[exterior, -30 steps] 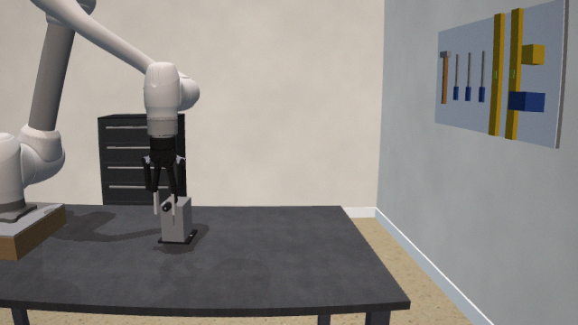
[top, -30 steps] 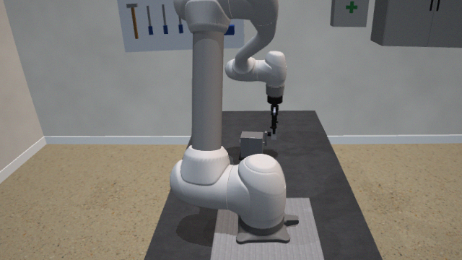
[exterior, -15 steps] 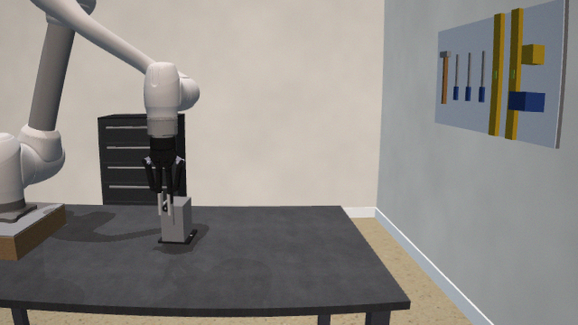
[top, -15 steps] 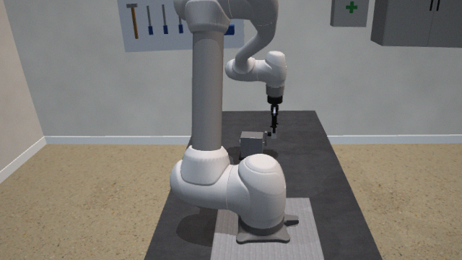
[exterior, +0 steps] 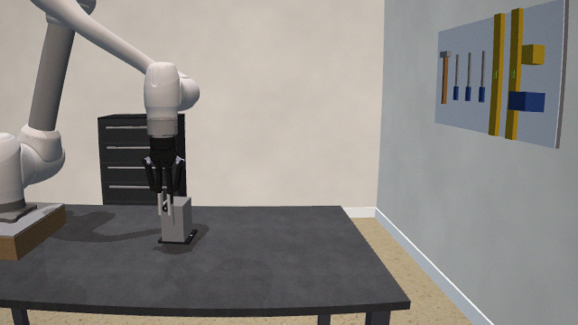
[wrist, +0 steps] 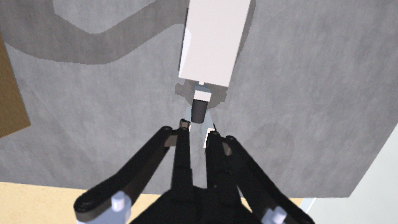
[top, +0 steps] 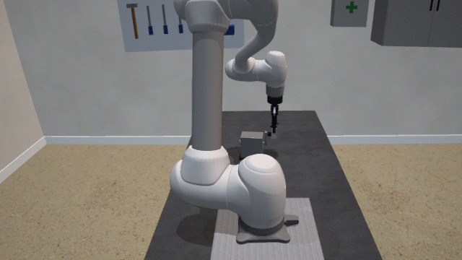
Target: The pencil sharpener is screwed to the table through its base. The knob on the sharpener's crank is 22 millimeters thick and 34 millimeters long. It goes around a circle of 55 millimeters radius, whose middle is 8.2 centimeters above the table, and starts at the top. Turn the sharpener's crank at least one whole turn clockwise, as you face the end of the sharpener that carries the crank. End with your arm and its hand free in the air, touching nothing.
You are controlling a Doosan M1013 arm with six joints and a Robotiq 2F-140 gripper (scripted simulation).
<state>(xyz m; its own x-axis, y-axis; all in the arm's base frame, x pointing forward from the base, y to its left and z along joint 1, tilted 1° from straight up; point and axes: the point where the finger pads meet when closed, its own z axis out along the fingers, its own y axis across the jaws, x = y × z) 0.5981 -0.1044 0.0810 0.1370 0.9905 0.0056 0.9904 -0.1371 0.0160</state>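
The crank knob is 2 cm to the left of my hand and 2 cm below it. Also, from my hand: crank (2 cm to the left, 2 cm below).
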